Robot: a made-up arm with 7 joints.
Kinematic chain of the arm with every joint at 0, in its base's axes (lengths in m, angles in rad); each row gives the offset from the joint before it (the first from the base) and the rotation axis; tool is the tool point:
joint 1: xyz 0 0 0.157 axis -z
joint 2: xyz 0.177 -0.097 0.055 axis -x
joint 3: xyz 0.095 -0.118 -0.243 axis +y
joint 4: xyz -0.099 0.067 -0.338 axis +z
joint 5: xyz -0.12 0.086 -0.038 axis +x
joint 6: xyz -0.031 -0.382 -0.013 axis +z
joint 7: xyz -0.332 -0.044 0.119 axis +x
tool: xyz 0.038 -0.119 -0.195
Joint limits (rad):
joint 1: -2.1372..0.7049
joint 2: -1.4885..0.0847
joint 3: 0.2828..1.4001
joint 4: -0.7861..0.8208
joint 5: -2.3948..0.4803
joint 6: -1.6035..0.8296
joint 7: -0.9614..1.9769
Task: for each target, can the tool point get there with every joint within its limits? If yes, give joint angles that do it. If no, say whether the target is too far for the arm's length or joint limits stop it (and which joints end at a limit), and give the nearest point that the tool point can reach.
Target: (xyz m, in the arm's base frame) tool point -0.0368 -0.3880 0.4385
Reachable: yes | joints 0.2110 -0.5172 1.0914 -0.2442 -1.0498 -0.2193 -0.3387
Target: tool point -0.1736 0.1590 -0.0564
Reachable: yes | joints 0.4136 -0.4296 1.0128 -0.5802 0.1466 -1.2919 1.2207
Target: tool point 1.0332 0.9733 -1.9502
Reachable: no: too far | nearest point 0.5240 0.4936 -0.8006 | short by 1.346 m
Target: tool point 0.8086 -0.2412 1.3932
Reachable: no: joint limits stop it (at a limit: joint 1, joint 2, joint 4, joint 5, joint 7) | nearest point 0.5137 -0.1256 0.8403 | short by 0.637 m
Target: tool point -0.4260 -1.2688 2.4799
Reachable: no: too far | nearest point -0.0235 -0.3962 0.8289 | short by 1.910 m
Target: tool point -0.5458 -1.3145 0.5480
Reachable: no: joint limits stop it (at a limit: joint 2, joint 3, joint 5, joint 7) | nearest point -0.3370 -0.8116 0.3116 | short by 0.594 m
